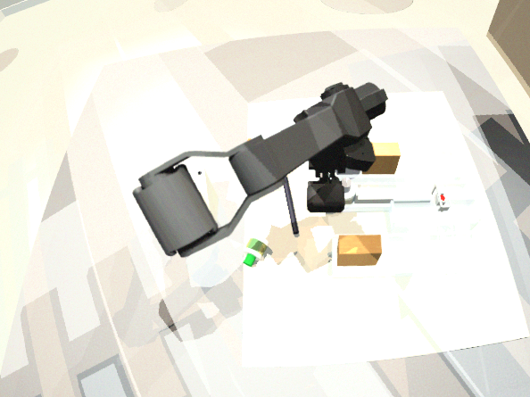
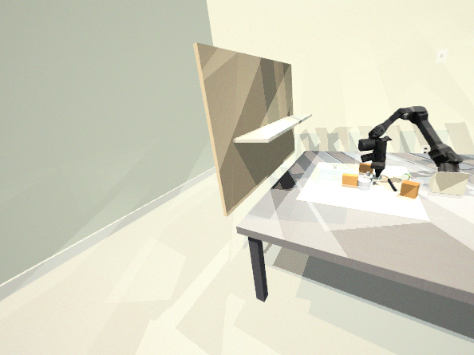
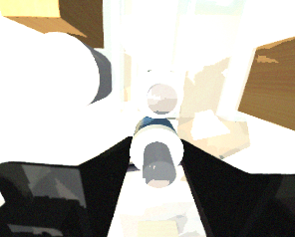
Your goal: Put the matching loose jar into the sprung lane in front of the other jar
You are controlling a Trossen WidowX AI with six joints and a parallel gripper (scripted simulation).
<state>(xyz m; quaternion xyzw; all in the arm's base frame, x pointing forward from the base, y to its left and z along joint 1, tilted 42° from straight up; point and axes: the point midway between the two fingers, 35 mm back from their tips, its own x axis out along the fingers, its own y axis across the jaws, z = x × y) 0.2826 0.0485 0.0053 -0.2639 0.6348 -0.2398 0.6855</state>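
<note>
Now: the dark rod 70 mm behind my gripper tip, 50 mm below it and 10 mm to the right of it. From my gripper tip the other things lie so: red mark (230 mm ahead, 40 mm to the right, 20 mm above); then shelf (550 mm ahead, 310 mm above, 40 mm to the left).
</note>
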